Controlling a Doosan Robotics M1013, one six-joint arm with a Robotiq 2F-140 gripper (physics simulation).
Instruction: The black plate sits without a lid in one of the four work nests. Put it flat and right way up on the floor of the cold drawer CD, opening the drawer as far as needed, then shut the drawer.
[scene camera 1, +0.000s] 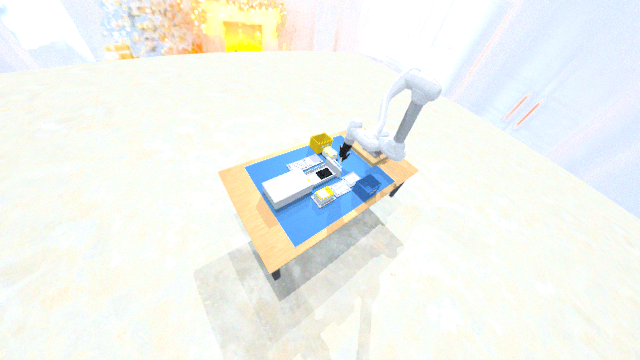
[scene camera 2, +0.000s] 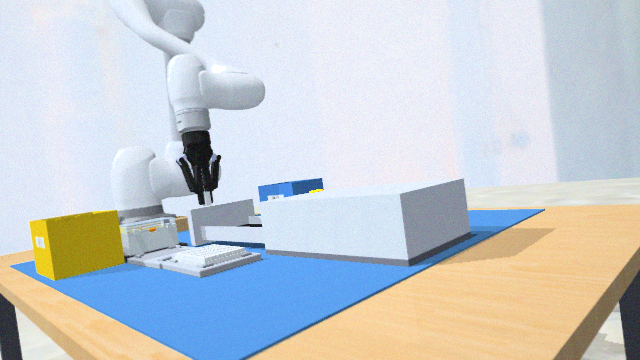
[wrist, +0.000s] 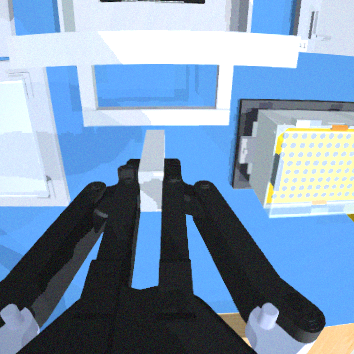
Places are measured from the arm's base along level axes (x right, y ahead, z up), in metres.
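Pixels of known places: gripper, fingertip midpoint: (scene camera 1: 339, 163) (wrist: 155, 145).
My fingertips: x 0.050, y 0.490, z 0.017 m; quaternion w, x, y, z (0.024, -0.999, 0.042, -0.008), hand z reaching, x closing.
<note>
Behind a point stands the place of what it marks.
The black plate (scene camera 1: 324, 173) @[x 0.058, y 0.671, z -0.013 m] (wrist: 152, 1) @[x 0.058, y 0.603, z -0.022 m] lies flat, dark grid side up, on the floor of the open cold drawer; in the wrist view its near edge shows at the top. The drawer's front panel (scene camera 1: 334, 168) @[x 0.033, y 0.581, z 0.020 m] (scene camera 2: 220, 213) @[x 0.072, y 0.578, z 0.028 m] (wrist: 150, 49) @[x 0.056, y 0.567, z 0.051 m] stands out from the white cabinet (scene camera 1: 290, 186) @[x 0.066, y 1.031, z 0.059 m] (scene camera 2: 335, 220) @[x 0.196, y 1.054, z 0.023 m]. Its handle (wrist: 155, 117) @[x 0.053, y 0.519, z 0.033 m] is a frame projecting from the front panel. My gripper (scene camera 1: 342, 159) @[x 0.050, y 0.490, z 0.017 m] (scene camera 2: 206, 201) (wrist: 155, 145) @[x 0.050, y 0.490, z 0.017 m] is shut and empty, its pads together. It points down on the outer side of the front panel, beyond the handle bar and apart from it in the wrist view.
A yellow-topped tip box (scene camera 1: 329, 152) @[x 0.200, y 0.480, z 0.034 m] (scene camera 2: 150, 236) @[x 0.222, y 0.495, z 0.000 m] (wrist: 317, 165) @[x 0.187, y 0.467, z 0.035 m] stands right of the handle in the wrist view. A yellow bin (scene camera 1: 320, 144) @[x 0.303, y 0.509, z 0.069 m] (scene camera 2: 85, 245) @[x 0.375, y 0.523, z 0.014 m] is near it. A white plate (scene camera 2: 215, 254) @[x 0.291, y 0.855, z -0.015 m] sits in a nest. A blue bin (scene camera 1: 368, 186) @[x -0.265, y 0.427, z -0.038 m] (scene camera 2: 307, 187) @[x -0.260, y 0.588, z 0.054 m] stands across the drawer.
</note>
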